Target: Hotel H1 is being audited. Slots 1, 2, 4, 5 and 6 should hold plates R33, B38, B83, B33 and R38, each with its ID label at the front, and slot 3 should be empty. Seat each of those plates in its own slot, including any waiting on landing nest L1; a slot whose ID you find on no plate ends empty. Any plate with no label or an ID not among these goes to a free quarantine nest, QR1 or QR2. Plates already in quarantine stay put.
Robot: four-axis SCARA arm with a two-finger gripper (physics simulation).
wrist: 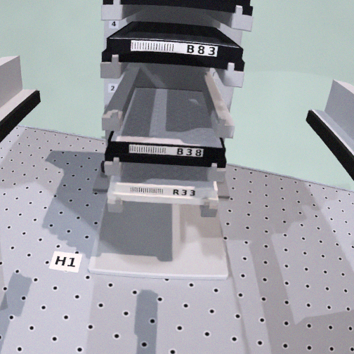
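Observation:
Hotel H1 (202, 255) stands front-on ahead, between my fingers in the view. Its lowest level holds the white plate R33 (167, 191). The black plate B38 (167, 151) is on the second level. The third level, with bare side brackets (111, 121), holds no plate. The black plate B83 (175, 48) is on the fourth level. These three plates show labels at the front. Another black plate (175, 4) is above, cut off by the top edge, its label out of view. My gripper (176, 79) is open and empty, fingers at both sides. Nests L1, QR1 and QR2 do not show.
The H1 name card (66, 261) lies on the perforated deck (50, 310), left of the hotel's base. A small dark knob (104, 167) shows at the hotel's left side. Shadows fall across the deck. The deck's far edge runs behind the hotel.

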